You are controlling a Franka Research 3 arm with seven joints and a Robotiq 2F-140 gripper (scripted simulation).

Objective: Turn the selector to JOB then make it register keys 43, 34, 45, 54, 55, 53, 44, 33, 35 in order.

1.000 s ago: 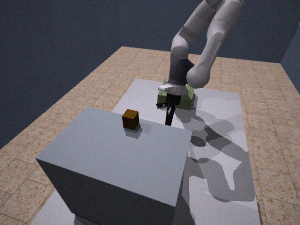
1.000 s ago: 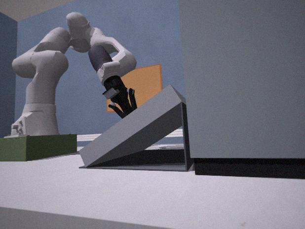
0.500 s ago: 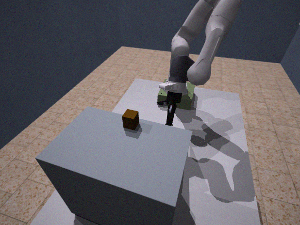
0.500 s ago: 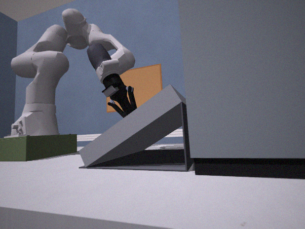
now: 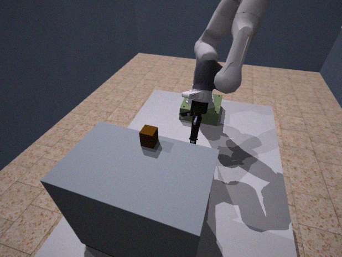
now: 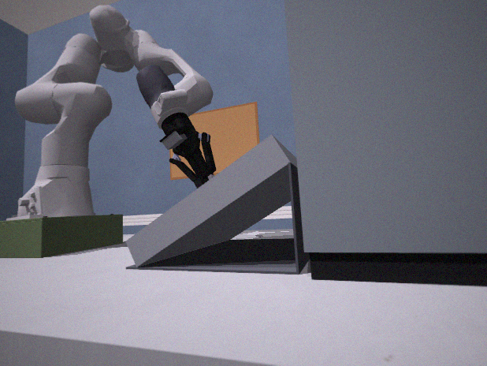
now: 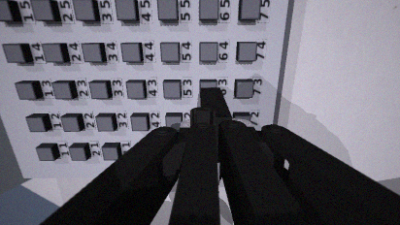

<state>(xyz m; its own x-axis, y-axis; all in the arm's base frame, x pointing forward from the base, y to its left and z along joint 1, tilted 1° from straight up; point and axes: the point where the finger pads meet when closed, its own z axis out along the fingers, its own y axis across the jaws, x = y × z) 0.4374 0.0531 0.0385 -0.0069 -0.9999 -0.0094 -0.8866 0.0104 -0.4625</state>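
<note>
Now: the key 64 30 mm ahead of my hand, 40 mm to the right of it and 60 mm below it. The rest, counted from my hand: key 73 (70 mm below); then key 53 (60 mm ahead, 10 mm to the right, 40 mm below); then key 62 (30 mm ahead, 30 mm to the left, 60 mm below).
</note>
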